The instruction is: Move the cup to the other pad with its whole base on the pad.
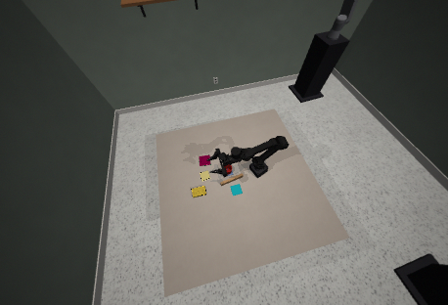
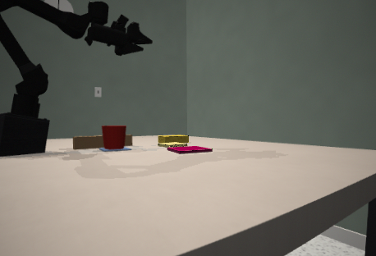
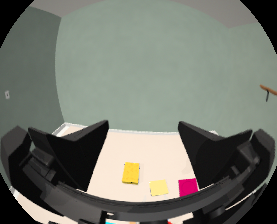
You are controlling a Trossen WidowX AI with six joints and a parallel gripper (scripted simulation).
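Right now the red cup is 360 mm below my hand, 120 mm behind it and 80 mm to the right of it. From my hand the other things lie so: wooden bar (370 mm below, 130 mm behind); green marble (370 mm below, 110 mm behind, 80 mm to the right).
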